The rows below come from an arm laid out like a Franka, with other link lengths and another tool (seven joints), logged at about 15 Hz.
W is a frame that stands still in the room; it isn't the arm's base.
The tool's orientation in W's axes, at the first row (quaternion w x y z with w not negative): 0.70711, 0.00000, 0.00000, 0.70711
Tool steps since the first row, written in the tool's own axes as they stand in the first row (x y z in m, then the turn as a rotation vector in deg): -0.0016, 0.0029, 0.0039, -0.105, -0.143, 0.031; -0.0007, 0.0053, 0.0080, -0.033, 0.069, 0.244; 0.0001, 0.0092, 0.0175, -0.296, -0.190, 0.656; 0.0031, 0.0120, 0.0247, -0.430, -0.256, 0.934; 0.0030, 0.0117, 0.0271, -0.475, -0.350, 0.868; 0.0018, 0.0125, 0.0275, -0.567, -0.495, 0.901; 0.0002, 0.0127, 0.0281, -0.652, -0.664, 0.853; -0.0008, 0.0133, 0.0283, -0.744, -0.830, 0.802; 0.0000, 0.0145, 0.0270, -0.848, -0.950, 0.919; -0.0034, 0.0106, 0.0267, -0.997, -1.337, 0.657
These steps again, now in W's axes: -0.0029, -0.0016, 0.0039, 0.143, -0.105, 0.031; -0.0053, -0.0007, 0.0080, -0.069, -0.033, 0.244; -0.0092, 0.0001, 0.0175, 0.190, -0.296, 0.656; -0.0120, 0.0031, 0.0247, 0.256, -0.430, 0.934; -0.0117, 0.0030, 0.0271, 0.350, -0.475, 0.868; -0.0125, 0.0018, 0.0275, 0.495, -0.567, 0.901; -0.0127, 0.0002, 0.0281, 0.664, -0.652, 0.853; -0.0133, -0.0008, 0.0283, 0.830, -0.744, 0.802; -0.0145, 0.0000, 0.0270, 0.950, -0.848, 0.919; -0.0106, -0.0034, 0.0267, 1.337, -0.997, 0.657
